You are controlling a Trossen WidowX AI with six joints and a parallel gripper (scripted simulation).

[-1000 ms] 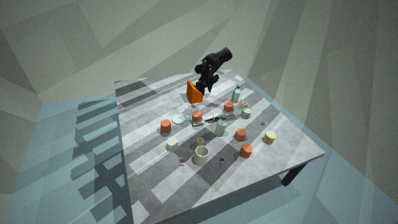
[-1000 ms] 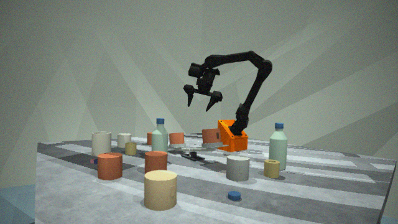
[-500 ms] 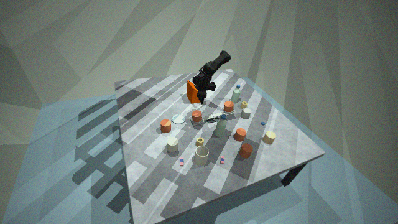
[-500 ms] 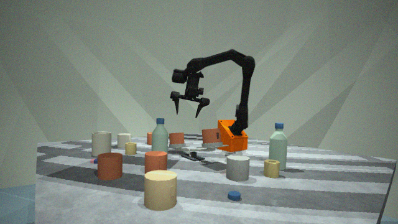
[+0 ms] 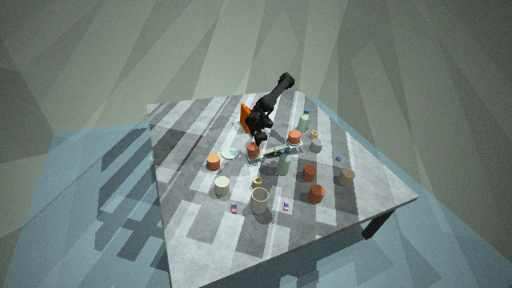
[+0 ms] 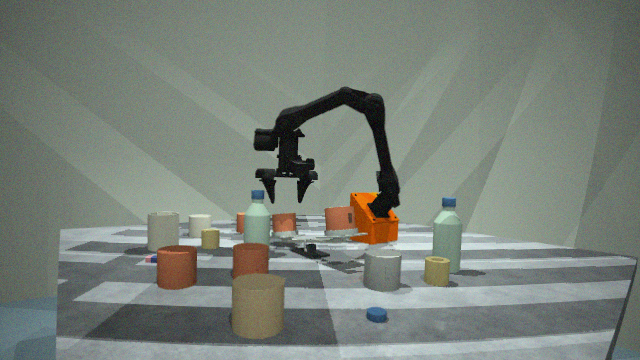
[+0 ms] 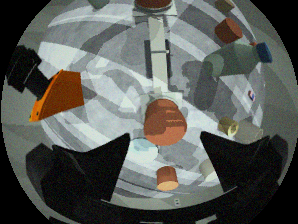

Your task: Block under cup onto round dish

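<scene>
My gripper tip is 80 mm above the small grey block. Round my gripper tip: grey cylinder (30 mm ahead, 430 mm to the left, 90 mm below); then pale blue round dish (60 mm behind, 130 mm to the right, 120 mm below); then blue cap (130 mm ahead, 520 mm to the left, 120 mm below).
</scene>
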